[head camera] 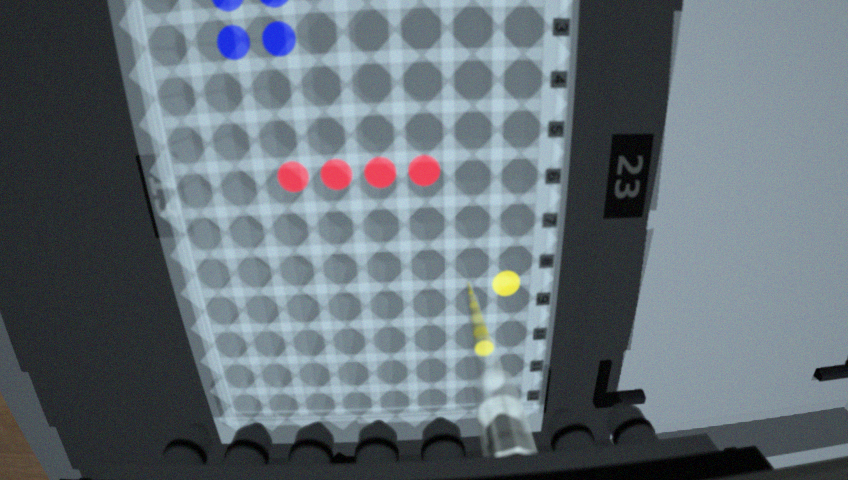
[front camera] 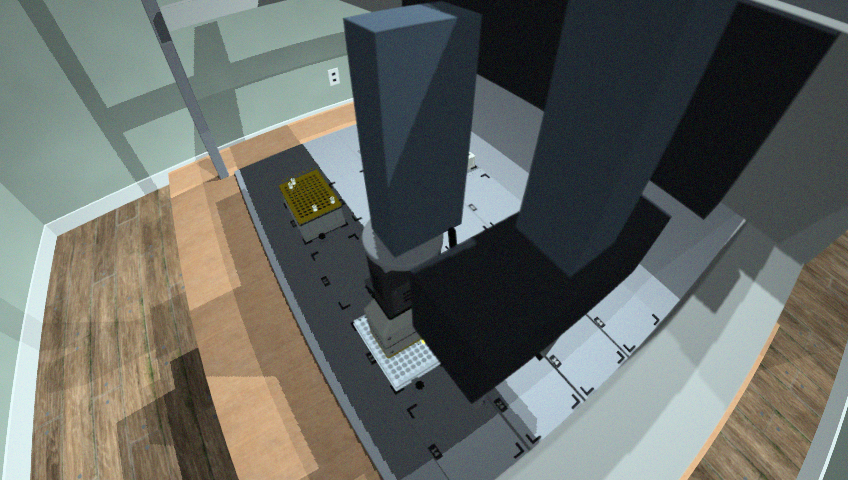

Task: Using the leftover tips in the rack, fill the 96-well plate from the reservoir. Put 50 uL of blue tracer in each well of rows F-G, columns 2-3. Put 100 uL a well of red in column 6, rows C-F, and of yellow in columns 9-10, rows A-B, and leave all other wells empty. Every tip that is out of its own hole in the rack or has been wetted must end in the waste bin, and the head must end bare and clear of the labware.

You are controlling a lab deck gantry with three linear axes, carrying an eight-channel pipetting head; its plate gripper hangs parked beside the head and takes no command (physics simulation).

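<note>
The 96-well plate (front camera: 399, 378) (head camera: 550, 237) lies under the pipetting head (front camera: 389, 291) (head camera: 380, 466). In the head view, blue discs (head camera: 233, 42) show in rows F-G, columns 2-3, partly cut off. Four red discs (head camera: 380, 172) fill column 6, rows C-F. A yellow disc (head camera: 506, 283) shows at A9. One tip (head camera: 477, 321) on the head holds yellow liquid; its end is at B9, depth unclear. The other nozzles are bare. Several tips (front camera: 314, 208) stand in the yellow-topped rack (front camera: 288, 196). The reservoir (front camera: 471, 159) shows one corner. The waste bin is not visible. The parked gripper's fingers are hidden.
The dark gripper housing (front camera: 505, 297) hangs beside the head in the front view and covers part of the deck. Two tall blue-grey columns (front camera: 416, 118) (front camera: 601, 130) hide the middle and back. Black corner brackets (front camera: 411, 410) (head camera: 604, 386) mark deck slots.
</note>
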